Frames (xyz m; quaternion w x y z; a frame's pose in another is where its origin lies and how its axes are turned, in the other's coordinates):
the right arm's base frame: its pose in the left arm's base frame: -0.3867 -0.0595 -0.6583 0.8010 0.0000 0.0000 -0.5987
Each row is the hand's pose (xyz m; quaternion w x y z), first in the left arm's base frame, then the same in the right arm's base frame.
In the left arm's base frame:
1: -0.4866 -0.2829 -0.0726 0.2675 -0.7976 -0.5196 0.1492
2: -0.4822 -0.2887 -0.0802 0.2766 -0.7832 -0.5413 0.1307
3: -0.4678 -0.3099 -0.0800 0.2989 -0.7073 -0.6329 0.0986
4: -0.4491 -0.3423 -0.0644 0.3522 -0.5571 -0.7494 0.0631
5: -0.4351 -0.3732 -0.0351 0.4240 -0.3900 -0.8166 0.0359
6: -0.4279 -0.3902 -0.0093 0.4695 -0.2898 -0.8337 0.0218
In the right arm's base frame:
1: 0.1860 -0.1591 0.5857 0.1249 -0.3278 -0.8937 0.2797
2: 0.1928 -0.1565 0.5781 0.1433 -0.3033 -0.9025 0.2703
3: 0.2172 -0.1487 0.5783 0.1804 -0.1876 -0.9304 0.2579
4: 0.2536 -0.1399 0.5939 0.2443 0.0024 -0.9338 0.2614
5: 0.2872 -0.1352 0.6232 0.3181 0.1765 -0.8876 0.2826
6: 0.3055 -0.1332 0.6490 0.3630 0.2670 -0.8413 0.2986

